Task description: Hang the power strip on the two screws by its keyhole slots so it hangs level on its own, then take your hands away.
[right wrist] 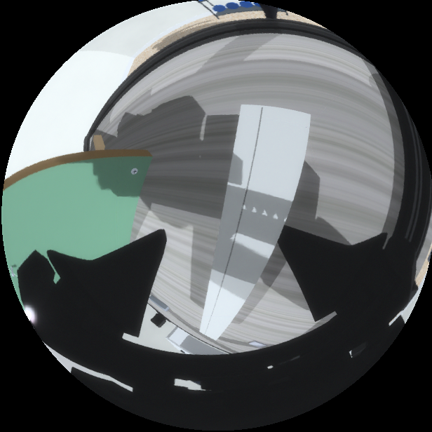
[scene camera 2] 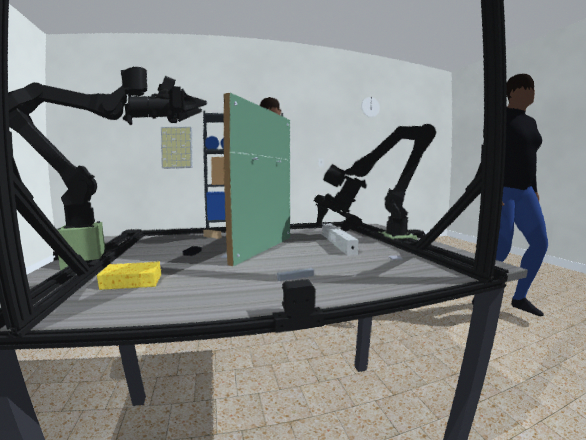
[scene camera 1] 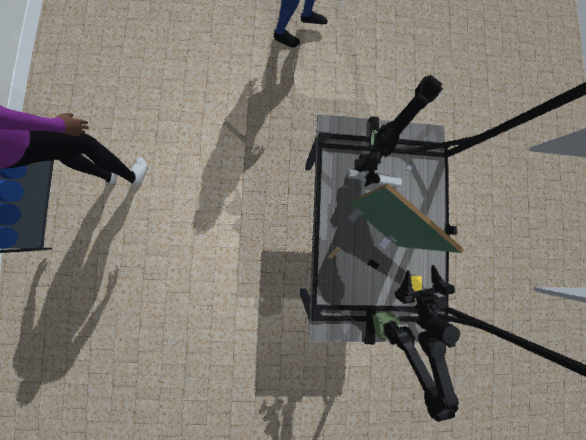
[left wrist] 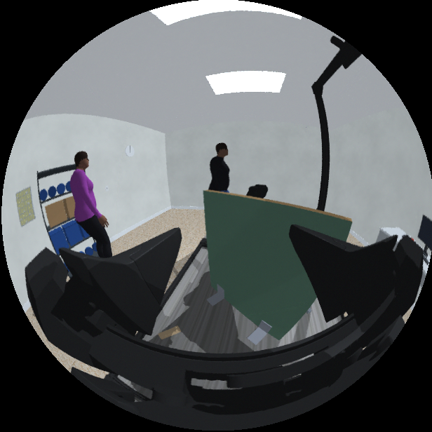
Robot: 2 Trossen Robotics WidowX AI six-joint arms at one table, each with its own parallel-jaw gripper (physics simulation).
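Places are measured from the left arm's base along level axes (x ahead, y left, z up), in millimetres.
Pixels of known places: left gripper, fingertip midpoint: (scene camera 2: 204, 106) (scene camera 1: 420, 267); right gripper, fingertip midpoint: (scene camera 2: 326, 232) (scene camera 1: 363, 179); left arm's base, origin of the base link: (scene camera 2: 79, 225) (scene camera 1: 390, 329); right arm's base, origin of the base link: (scene camera 2: 397, 233).
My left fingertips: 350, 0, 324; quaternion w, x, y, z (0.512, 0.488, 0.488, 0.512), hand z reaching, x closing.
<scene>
For each thing: its top centre in the pictures, then the offset to it from my left fingertips, as dx, dy, dz.
- white power strip, middle of its top: (scene camera 2: 337, 230) (scene camera 1: 376, 177) +406, -96, -384
- upright green board, middle of its top: (scene camera 2: 263, 108) (scene camera 1: 425, 218) +163, -56, -7
- yellow sponge, middle of its top: (scene camera 2: 129, 267) (scene camera 1: 415, 288) -207, -203, -395
- small black block, middle of its top: (scene camera 2: 192, 248) (scene camera 1: 373, 264) -49, -10, -413
- wooden block, middle of its top: (scene camera 2: 212, 230) (scene camera 1: 334, 252) +50, +191, -402
The white power strip (scene camera 1: 392, 180) (scene camera 2: 341, 241) (right wrist: 272, 145) lies on the table beside the upright green board (scene camera 1: 400, 225) (scene camera 2: 257, 200) (left wrist: 255, 250) (right wrist: 65, 210). Two small screws, one nearer (scene camera 2: 254, 160) and one farther (scene camera 2: 278, 163), stick out of the board's face below a dashed line. My right gripper (scene camera 1: 364, 172) (scene camera 2: 339, 223) (right wrist: 221, 232) is open and empty above the strip, which runs between its fingers in the right wrist view. My left gripper (scene camera 1: 421, 271) (scene camera 2: 205, 102) (left wrist: 237, 231) is open and empty, high on the board's back side. The strip's keyhole slots are not visible.
A yellow sponge (scene camera 1: 416, 283) (scene camera 2: 129, 276), a small black block (scene camera 1: 373, 264) (scene camera 2: 192, 250) and a wooden block (scene camera 1: 334, 252) (scene camera 2: 212, 233) (left wrist: 169, 332) lie on the board's back side. Metal feet (left wrist: 260, 332) (left wrist: 216, 296) support the board. A black frame edges the table.
</scene>
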